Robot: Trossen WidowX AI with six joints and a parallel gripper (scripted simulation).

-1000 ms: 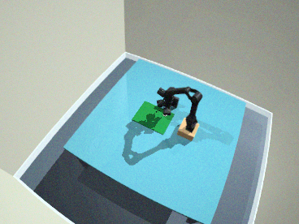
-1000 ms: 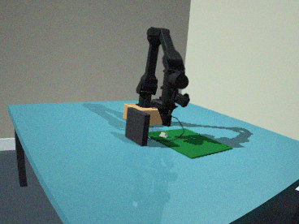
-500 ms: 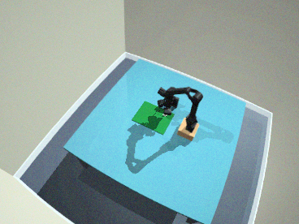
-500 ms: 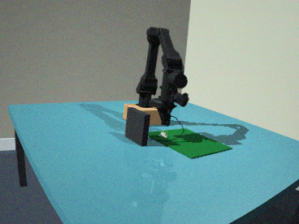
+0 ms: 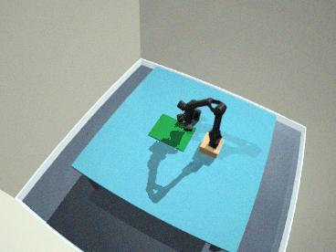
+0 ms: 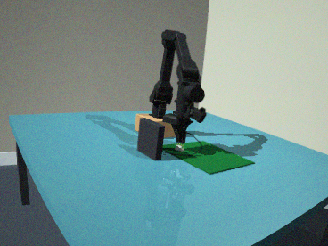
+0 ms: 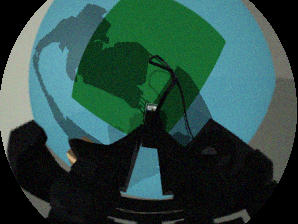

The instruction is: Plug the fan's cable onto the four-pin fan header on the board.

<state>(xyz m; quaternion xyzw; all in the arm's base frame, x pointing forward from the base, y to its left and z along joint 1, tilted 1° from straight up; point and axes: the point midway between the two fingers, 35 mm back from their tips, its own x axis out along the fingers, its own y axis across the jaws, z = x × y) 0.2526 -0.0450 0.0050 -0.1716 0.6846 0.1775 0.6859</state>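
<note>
Now: the dark plug 1 cm ahead of my gripper tip and 1 cm above it. From my gripper tip the other things lie so: black square fan 2 cm ahead, 13 cm to the right, 2 cm above; then white header key 1 cm ahead, 3 cm below; then green board 8 cm ahead, 8 cm to the left, 6 cm below.
</note>
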